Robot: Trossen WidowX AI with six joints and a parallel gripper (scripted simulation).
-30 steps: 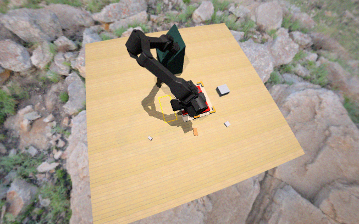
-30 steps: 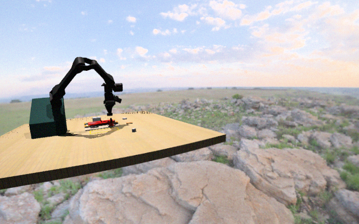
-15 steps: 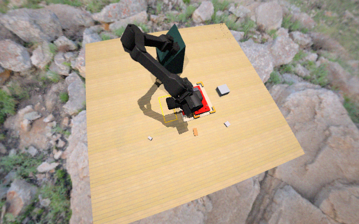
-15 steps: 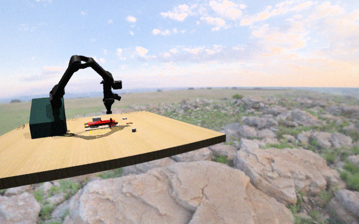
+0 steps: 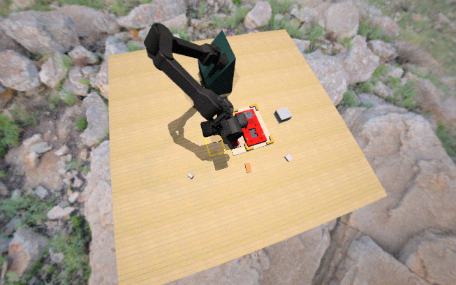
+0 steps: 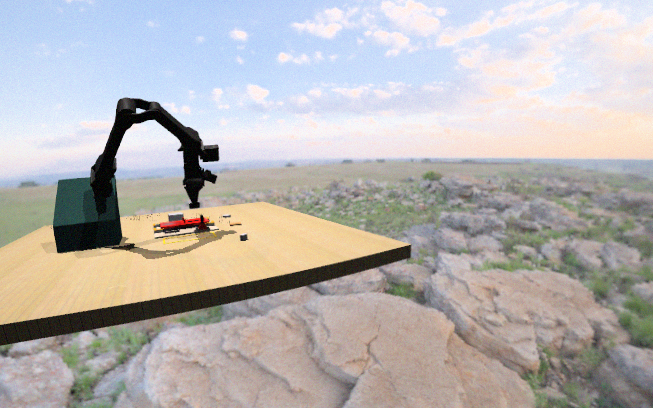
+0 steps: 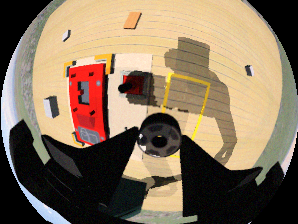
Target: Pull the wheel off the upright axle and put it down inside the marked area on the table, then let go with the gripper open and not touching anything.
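Now: gripper tip 30 mm short of the upright axle, 60 mm to the right of it and 70 mm above it. The rest, counted from my gripper tip: dark round wheel right at my gripper tip; grey block 50 mm behind, 370 mm to the left, 90 mm below; orange piece 170 mm ahead, 80 mm to the left, 100 mm below.
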